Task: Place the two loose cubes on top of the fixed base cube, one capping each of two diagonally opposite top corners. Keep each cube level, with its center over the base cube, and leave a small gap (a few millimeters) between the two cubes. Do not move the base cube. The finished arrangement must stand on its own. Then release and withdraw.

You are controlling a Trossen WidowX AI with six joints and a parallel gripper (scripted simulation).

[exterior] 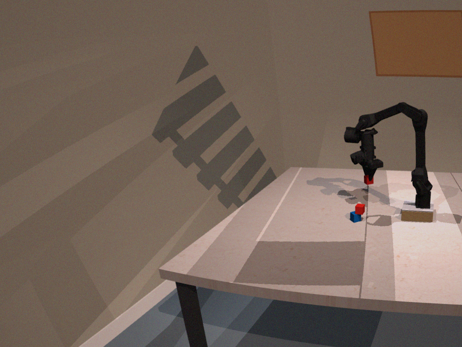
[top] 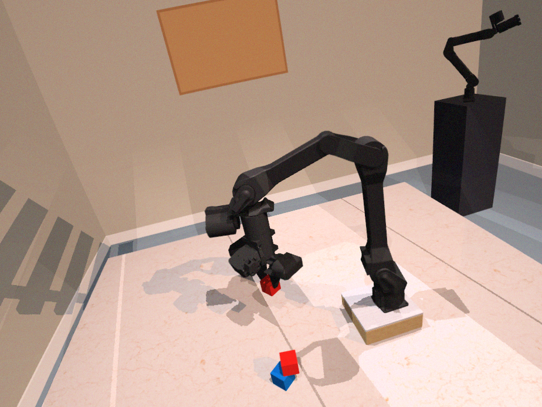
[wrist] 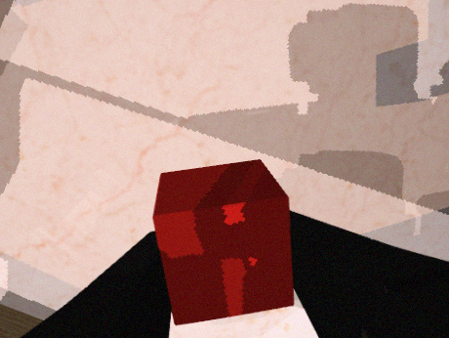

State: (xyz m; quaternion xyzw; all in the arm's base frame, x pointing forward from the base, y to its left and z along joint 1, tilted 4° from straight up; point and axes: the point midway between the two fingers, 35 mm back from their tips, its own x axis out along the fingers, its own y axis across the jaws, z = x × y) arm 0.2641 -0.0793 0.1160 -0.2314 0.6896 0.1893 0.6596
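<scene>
Now: the blue cube 30 mm ahead of my gripper tip, 170 mm to the left of it and 100 mm below it.
</scene>
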